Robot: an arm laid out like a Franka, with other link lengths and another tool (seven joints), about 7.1 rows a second.
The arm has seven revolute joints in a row. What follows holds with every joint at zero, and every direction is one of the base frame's. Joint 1 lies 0.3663 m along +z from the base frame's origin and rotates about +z. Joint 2 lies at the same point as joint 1 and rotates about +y. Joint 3 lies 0.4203 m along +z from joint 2 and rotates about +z. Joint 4 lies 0.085 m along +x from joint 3 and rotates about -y. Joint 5 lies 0.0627 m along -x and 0.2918 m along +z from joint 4 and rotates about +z. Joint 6 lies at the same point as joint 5 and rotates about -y. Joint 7 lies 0.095 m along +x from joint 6 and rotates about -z. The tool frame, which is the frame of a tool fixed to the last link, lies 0.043 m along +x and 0.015 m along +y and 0.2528 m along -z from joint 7; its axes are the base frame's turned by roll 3.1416, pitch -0.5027 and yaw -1.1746 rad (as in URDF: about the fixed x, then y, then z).
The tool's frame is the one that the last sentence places.
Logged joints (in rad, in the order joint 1, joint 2, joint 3, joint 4, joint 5, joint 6, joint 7), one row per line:
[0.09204 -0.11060 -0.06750 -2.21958 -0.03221 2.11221 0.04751]
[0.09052 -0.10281 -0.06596 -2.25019 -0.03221 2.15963 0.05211]
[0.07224 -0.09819 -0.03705 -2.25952 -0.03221 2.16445 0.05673]
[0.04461 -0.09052 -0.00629 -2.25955 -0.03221 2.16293 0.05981]
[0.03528 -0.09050 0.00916 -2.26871 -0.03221 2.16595 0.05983]
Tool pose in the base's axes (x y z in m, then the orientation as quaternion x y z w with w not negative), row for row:
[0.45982 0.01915 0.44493 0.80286 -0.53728 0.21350 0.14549]
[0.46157 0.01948 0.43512 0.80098 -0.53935 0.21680 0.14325]
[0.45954 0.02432 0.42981 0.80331 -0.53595 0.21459 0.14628]
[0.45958 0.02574 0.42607 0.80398 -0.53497 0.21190 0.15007]
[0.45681 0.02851 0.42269 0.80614 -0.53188 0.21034 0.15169]
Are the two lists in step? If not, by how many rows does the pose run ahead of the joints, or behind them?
They are in step.
